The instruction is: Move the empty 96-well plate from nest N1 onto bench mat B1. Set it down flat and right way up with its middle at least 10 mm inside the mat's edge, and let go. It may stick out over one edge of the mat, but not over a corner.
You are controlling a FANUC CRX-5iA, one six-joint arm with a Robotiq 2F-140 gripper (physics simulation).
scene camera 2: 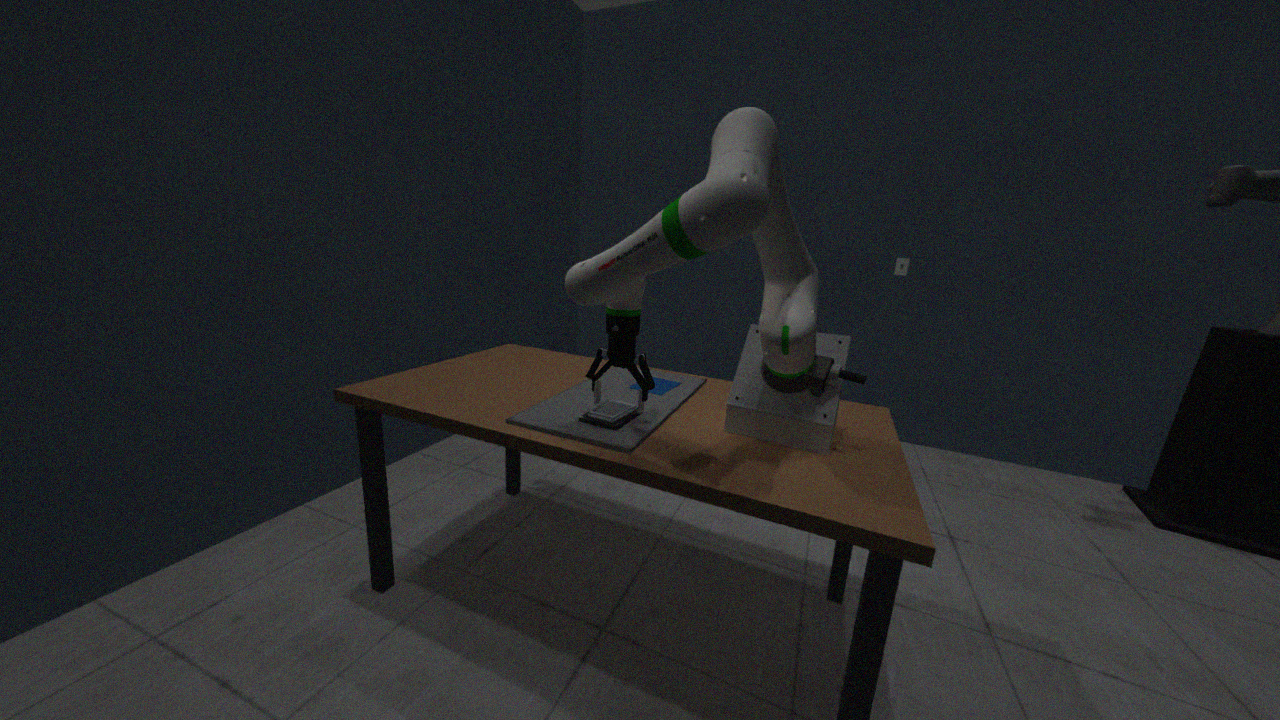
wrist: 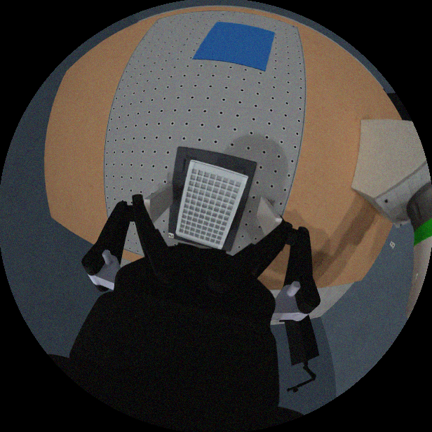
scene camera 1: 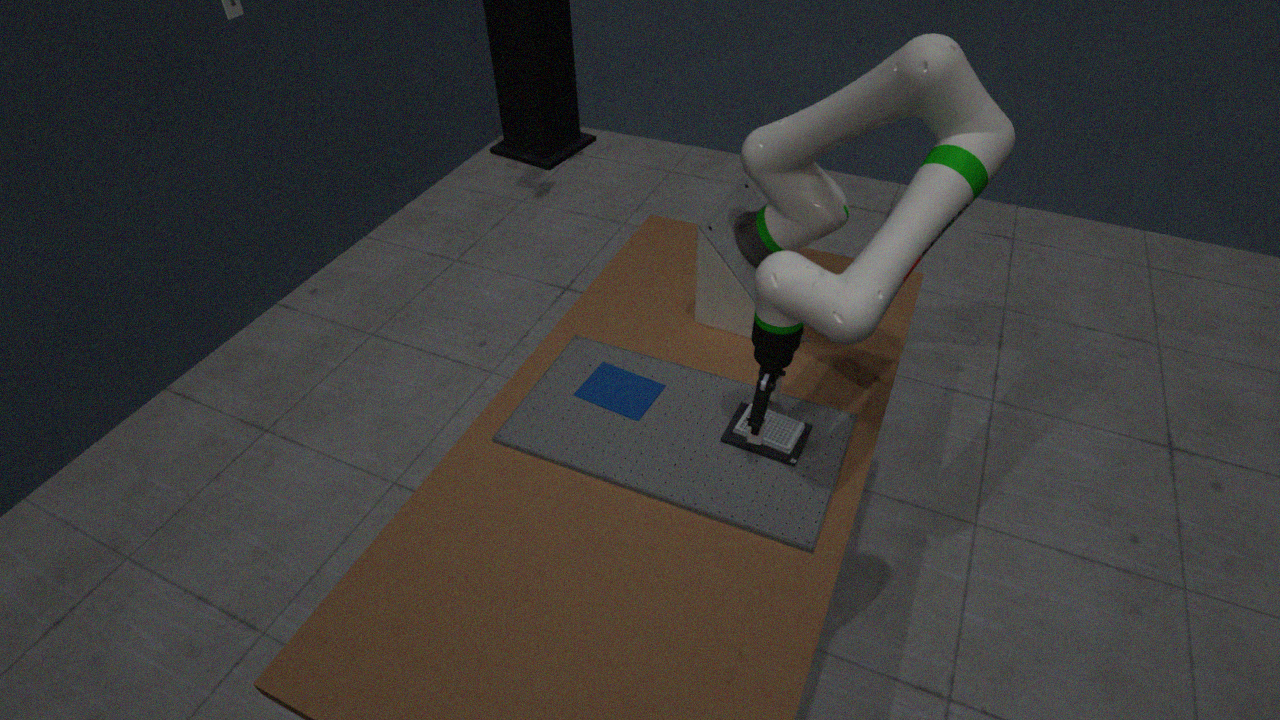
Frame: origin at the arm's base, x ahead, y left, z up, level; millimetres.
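Seen in the pictures: gripper, fingertip midpoint: [scene camera 2: 618, 407] [scene camera 1: 762, 420]; arm's base, link origin: [scene camera 2: 789, 369] [scene camera 1: 754, 241].
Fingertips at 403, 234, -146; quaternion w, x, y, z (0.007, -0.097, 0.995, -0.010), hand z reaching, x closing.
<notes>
Pixels of each thing's top centre, then the offset from my fingertips to it, as dx, dy, dz. Level surfaces: height alone.
- light 96-well plate, top centre: [scene camera 1: 769, 424] [scene camera 2: 612, 407] +7, +19, +2
- dark nest N1, top centre: [scene camera 1: 767, 430] [scene camera 2: 611, 411] +11, +17, -12
- blue bench mat B1, surface height: dz -24
- grey perforated board, surface height: dz -26
- wooden table, surface height: dz -40
The light 96-well plate [scene camera 1: 782, 432] [scene camera 2: 613, 411] [wrist: 212, 204] lies flat and right way up in the dark nest N1 [scene camera 1: 776, 454] [wrist: 220, 159]. My gripper [scene camera 1: 761, 422] [scene camera 2: 619, 400] [wrist: 215, 199] is open, pointing down over the plate. In the wrist view its two pale fingertips stand on either side of the plate's long sides, with a gap at each side. Their exact height over the nest is hard to tell. The blue bench mat B1 [scene camera 1: 619, 391] [scene camera 2: 660, 385] [wrist: 237, 45] lies flat, away from the nest, with nothing on it.
The nest and mat are on a grey perforated board [scene camera 1: 662, 456] [scene camera 2: 559, 416] [wrist: 165, 100] on the wooden table [scene camera 1: 572, 591] [scene camera 2: 483, 380] [wrist: 80, 125]. The arm's pale base block [scene camera 1: 723, 291] [scene camera 2: 783, 425] [wrist: 387, 155] stands beside the board.
</notes>
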